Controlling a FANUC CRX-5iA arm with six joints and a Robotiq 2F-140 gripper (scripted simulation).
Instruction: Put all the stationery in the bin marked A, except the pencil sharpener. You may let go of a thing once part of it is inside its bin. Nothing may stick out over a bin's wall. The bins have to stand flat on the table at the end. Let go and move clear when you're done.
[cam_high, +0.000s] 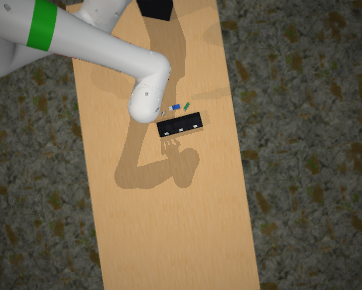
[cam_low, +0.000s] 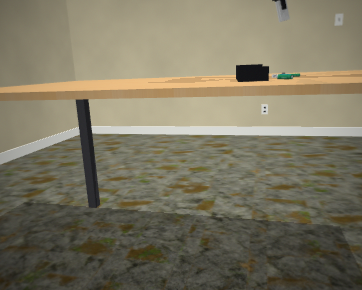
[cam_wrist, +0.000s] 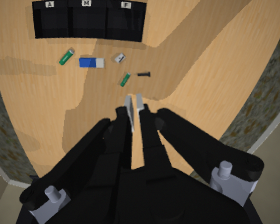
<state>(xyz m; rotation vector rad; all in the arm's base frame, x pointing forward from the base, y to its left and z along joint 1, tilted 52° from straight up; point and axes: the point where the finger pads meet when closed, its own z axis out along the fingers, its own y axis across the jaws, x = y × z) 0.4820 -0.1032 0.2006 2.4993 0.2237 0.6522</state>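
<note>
The black bin is 130 mm ahead of my hand, 80 mm to the left of it and 190 mm below it. Also, from my hand: small dark item: 30 mm behind, 40 mm to the right, 210 mm below; grey-white pencil sharpener: 30 mm ahead, 20 mm to the left, 210 mm below; blue eraser: 30 mm ahead, 90 mm to the left, 210 mm below.
</note>
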